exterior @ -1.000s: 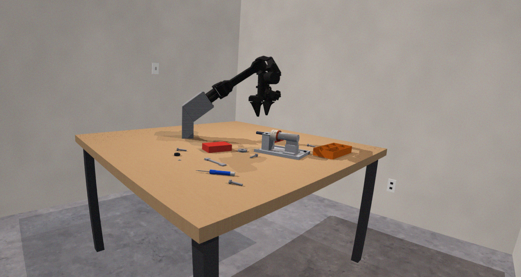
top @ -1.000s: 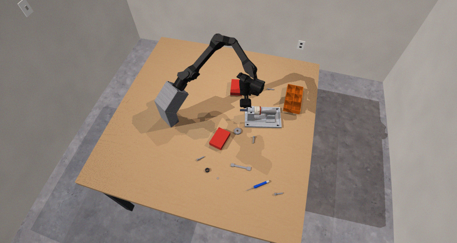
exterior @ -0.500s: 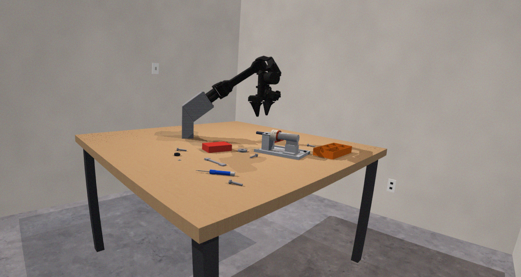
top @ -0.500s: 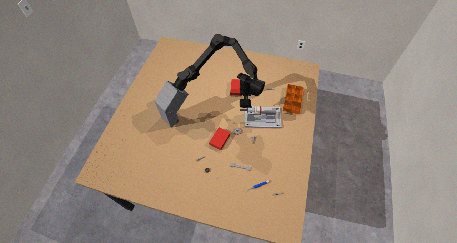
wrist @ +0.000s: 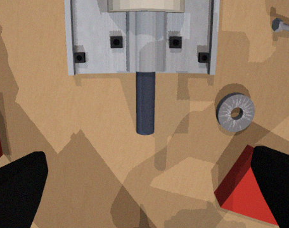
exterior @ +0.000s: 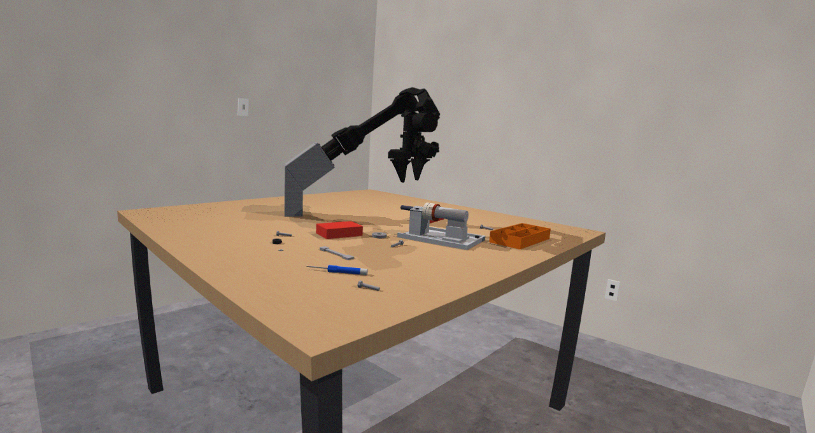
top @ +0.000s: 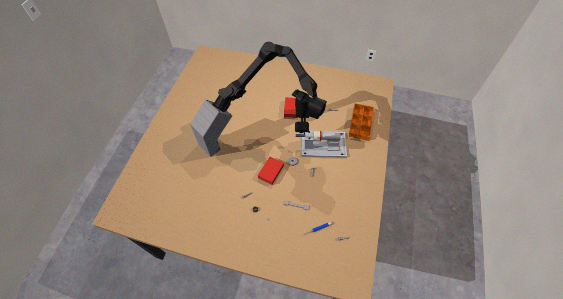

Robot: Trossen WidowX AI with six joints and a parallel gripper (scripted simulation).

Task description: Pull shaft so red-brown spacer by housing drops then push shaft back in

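Right now my hand is 7 cm short of the shaft, 3 cm to the right of it and 12 cm above it. Also, from my hand: grey fixture 11 cm ahead, 5 cm to the left, 15 cm below; red-brown spacer 9 cm ahead, 4 cm to the left, 12 cm below; wrench 12 cm ahead, 32 cm to the right, 20 cm below.
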